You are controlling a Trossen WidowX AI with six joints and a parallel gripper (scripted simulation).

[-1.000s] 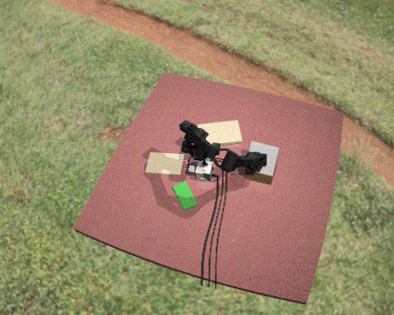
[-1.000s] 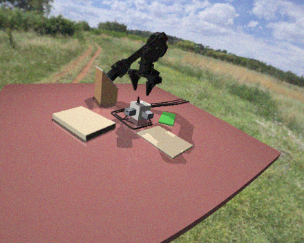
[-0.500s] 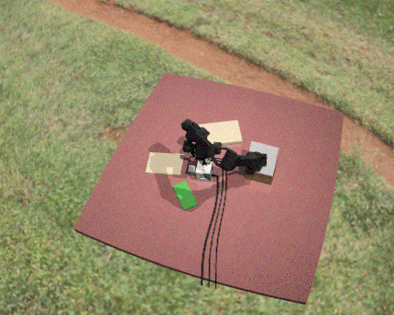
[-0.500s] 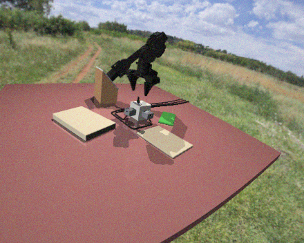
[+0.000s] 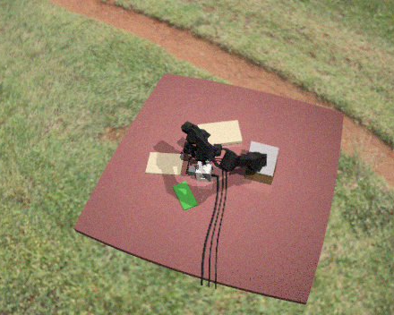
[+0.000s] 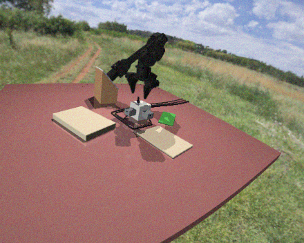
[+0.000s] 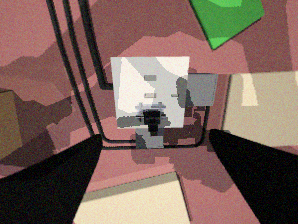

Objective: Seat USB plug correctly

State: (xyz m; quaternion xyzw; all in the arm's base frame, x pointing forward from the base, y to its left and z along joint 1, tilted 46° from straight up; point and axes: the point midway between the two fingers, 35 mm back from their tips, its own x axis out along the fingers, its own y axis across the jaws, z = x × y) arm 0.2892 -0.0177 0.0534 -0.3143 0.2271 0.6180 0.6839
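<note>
My gripper tip is now 20 mm above the usb plug. Round my gripper tip: thin tan sheet: 230 mm ahead, 110 mm below, 10 mm to the right; green block: 170 mm to the left, 110 mm below, 70 mm ahead; thick tan slab: 260 mm to the right, 100 mm below, 30 mm behind.
</note>
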